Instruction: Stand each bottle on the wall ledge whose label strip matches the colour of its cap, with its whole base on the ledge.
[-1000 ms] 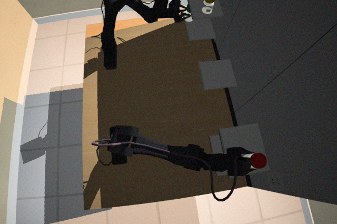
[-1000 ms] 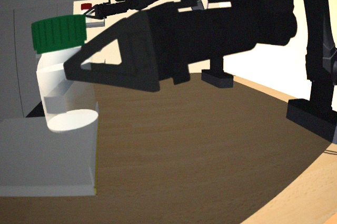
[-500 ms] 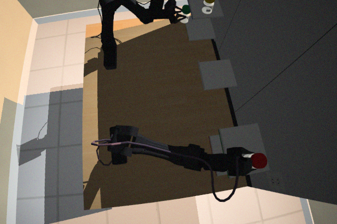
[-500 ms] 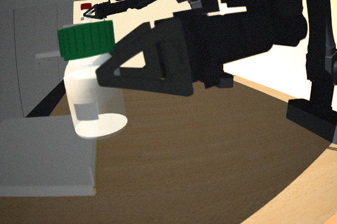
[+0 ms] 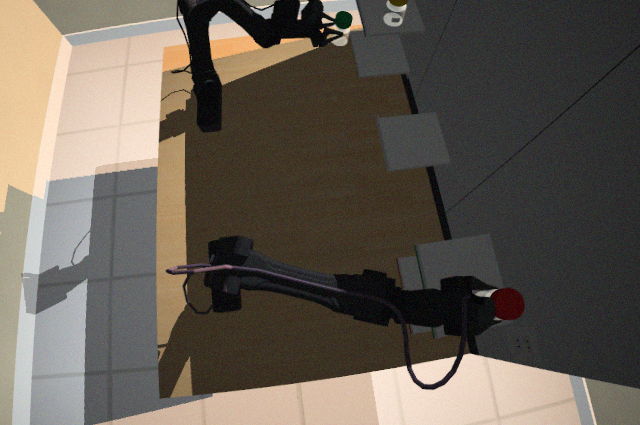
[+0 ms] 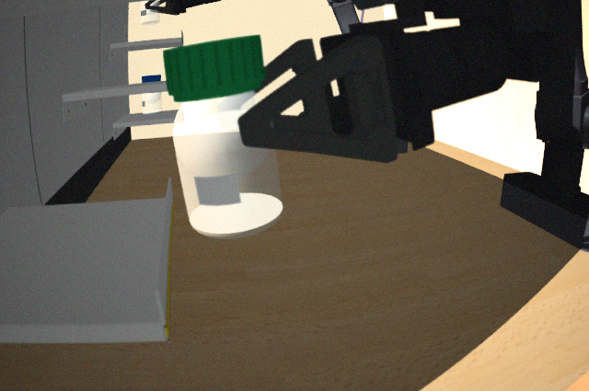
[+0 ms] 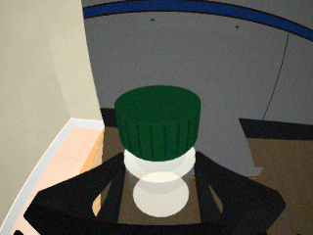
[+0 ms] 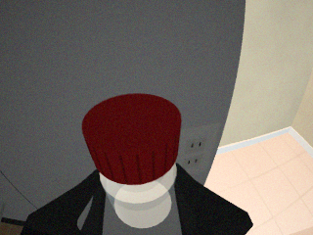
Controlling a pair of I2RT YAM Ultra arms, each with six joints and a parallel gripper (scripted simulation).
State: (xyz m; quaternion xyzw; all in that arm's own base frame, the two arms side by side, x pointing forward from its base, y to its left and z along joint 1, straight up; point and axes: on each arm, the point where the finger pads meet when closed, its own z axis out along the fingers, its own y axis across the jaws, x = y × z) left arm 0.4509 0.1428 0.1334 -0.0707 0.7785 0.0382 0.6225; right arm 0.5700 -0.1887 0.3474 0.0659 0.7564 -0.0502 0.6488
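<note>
Right now my left hand is 5 cm short of the blue strip, 4 cm to the left of it and 10 cm below it. Round my left hand: yellow strip (5 cm ahead, 4 cm to the right, 9 cm below); green-capped bottle (1 cm ahead, 1 cm below); yellow-capped bottle (14 cm ahead, 10 cm to the right, 16 cm above).
The green strip is 9 cm behind my right hand, 5 cm to the left of it and 11 cm below it. Also, from my right hand: red-capped bottle: right at my right hand; blue-capped bottle: 1 cm to the left, 25 cm below; yellow-capped bottle: 3 cm ahead, 79 cm to the left, 6 cm below.
</note>
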